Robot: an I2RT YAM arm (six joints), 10 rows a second.
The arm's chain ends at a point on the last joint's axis. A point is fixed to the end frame.
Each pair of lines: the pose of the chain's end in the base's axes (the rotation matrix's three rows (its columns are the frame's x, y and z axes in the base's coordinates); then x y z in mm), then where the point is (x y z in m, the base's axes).
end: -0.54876 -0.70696 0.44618; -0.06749 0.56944 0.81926; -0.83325 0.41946 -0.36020; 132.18 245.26 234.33
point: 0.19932 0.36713 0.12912
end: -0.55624 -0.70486 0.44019; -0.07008 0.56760 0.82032; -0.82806 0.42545 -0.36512; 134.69 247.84 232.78
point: 0.20046 0.36982 0.12683
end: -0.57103 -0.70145 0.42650; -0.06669 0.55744 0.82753; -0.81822 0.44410 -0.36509; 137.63 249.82 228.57
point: 0.20040 0.37338 0.12263
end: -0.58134 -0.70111 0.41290; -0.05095 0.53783 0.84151; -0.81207 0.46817 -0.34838; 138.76 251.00 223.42
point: 0.19880 0.37801 0.12001
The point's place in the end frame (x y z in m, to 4 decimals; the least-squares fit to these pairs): 0.0426 -0.0222 0.1677
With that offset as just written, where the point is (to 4 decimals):
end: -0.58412 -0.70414 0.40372; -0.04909 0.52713 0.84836; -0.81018 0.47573 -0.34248; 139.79 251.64 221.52
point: 0.1982 0.3801 0.1190
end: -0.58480 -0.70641 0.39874; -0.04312 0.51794 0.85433; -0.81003 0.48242 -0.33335; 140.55 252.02 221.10
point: 0.1982 0.3820 0.1200
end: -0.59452 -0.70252 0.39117; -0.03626 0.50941 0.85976; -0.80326 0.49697 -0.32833; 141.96 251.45 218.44
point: 0.1978 0.3828 0.1181
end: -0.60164 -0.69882 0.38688; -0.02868 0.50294 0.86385; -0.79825 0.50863 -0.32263; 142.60 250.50 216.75
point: 0.1974 0.3830 0.1173
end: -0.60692 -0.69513 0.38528; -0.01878 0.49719 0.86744; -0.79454 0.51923 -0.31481; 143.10 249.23 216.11
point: 0.1973 0.3829 0.1179
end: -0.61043 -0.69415 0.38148; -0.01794 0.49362 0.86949; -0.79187 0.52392 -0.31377; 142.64 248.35 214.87
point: 0.1960 0.3824 0.1169
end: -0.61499 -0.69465 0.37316; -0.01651 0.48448 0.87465; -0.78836 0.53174 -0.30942; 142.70 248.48 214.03
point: 0.1945 0.3837 0.1168
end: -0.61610 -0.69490 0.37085; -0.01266 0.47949 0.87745; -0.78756 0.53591 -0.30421; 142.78 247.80 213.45
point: 0.1942 0.3838 0.1170
